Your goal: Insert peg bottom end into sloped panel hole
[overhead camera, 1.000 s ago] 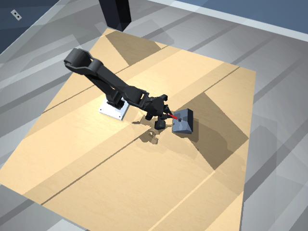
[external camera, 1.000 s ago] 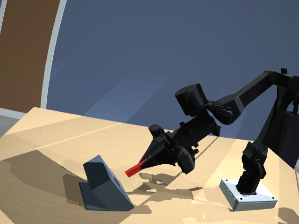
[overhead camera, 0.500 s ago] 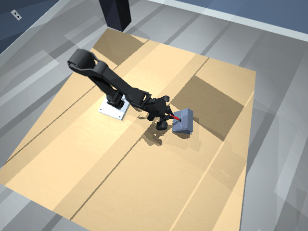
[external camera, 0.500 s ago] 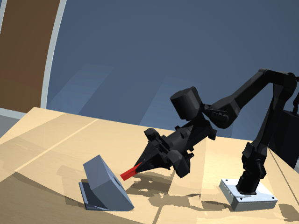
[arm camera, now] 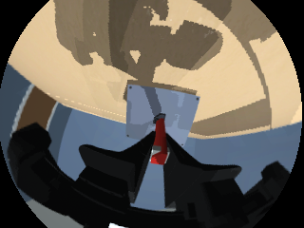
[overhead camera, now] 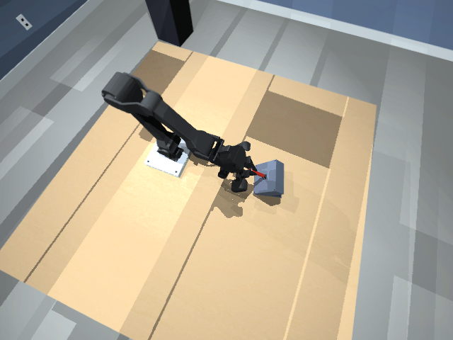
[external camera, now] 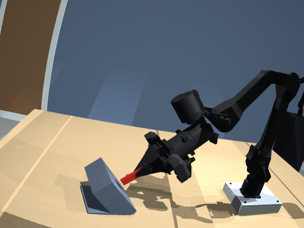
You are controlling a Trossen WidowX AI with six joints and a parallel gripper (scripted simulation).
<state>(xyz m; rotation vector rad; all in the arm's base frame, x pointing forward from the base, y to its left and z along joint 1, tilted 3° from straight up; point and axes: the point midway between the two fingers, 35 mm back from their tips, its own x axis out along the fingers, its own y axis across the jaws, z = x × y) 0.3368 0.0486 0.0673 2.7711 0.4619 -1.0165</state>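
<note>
My gripper tip is now 60 mm short of the sloped panel, 20 mm to the right of it and 50 mm above it. Round my gripper tip: red peg (10 mm behind, 10 mm above).
</note>
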